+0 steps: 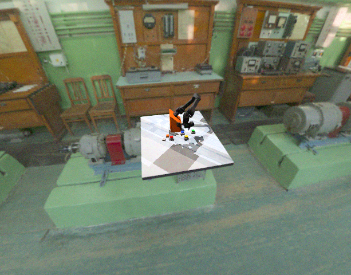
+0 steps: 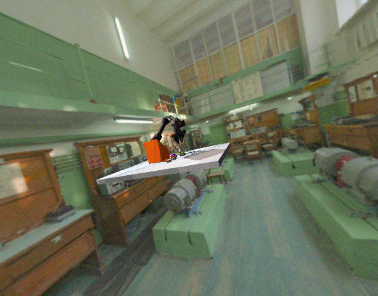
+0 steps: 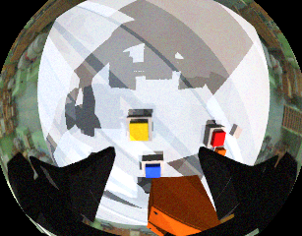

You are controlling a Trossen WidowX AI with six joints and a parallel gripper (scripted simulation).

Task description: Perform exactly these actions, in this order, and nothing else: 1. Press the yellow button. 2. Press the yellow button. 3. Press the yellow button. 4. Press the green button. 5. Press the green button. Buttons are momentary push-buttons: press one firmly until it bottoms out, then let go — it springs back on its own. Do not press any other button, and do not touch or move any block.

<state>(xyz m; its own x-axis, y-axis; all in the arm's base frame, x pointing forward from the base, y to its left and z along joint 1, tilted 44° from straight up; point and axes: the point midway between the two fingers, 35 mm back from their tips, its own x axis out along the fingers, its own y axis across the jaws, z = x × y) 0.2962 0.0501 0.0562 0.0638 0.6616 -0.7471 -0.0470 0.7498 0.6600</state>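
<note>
My gripper tip is now 10 cm above the yellow button, 2 cm to the right of it and 2 cm past it. Round my gripper tip: blue button (11 cm behind, 10 cm below, 1 cm to the right); then red button (15 cm to the right, 10 cm below, 3 cm behind); then green button (13 cm to the left, 12 cm behind, 10 cm below).
</note>
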